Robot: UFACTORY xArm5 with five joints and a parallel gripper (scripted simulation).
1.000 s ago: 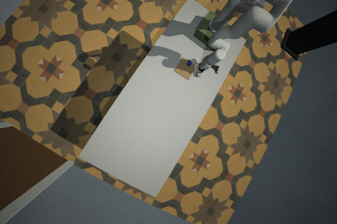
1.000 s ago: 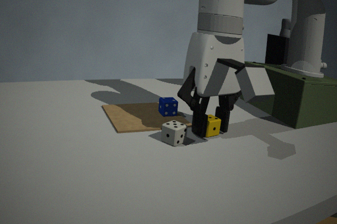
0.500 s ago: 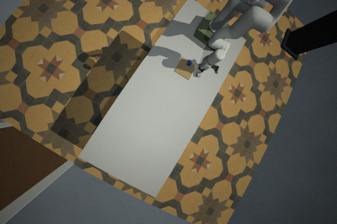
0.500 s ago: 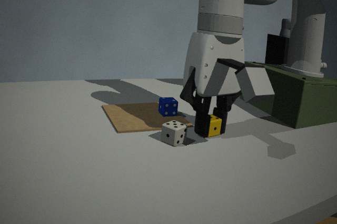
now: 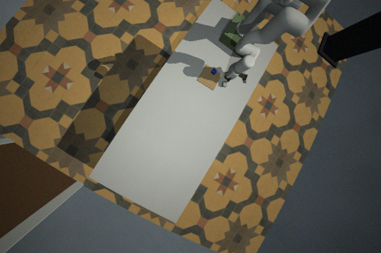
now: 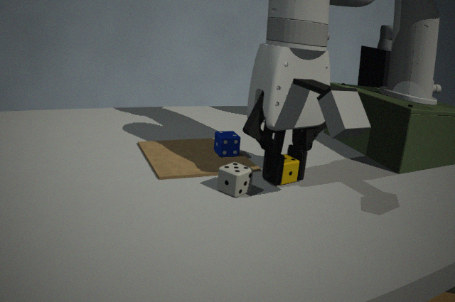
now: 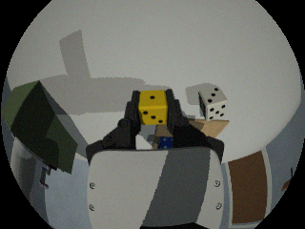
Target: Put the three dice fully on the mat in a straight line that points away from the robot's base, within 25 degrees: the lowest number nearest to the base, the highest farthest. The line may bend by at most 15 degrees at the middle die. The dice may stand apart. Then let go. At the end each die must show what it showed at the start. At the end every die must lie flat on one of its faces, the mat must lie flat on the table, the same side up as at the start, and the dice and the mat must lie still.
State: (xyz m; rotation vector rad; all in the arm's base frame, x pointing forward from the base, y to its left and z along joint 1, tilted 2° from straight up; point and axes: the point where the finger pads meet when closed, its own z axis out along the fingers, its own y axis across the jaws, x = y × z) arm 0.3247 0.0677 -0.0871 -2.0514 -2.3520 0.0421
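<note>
Right now the tan mat is 11 cm to the right of my hand, 8 cm ahead of it and 2 cm below it. Round my hand: white die (7 cm ahead, 1 cm to the left, 1 cm below); then blue die (10 cm to the right, 4 cm ahead); then yellow die (1 cm below).
</note>
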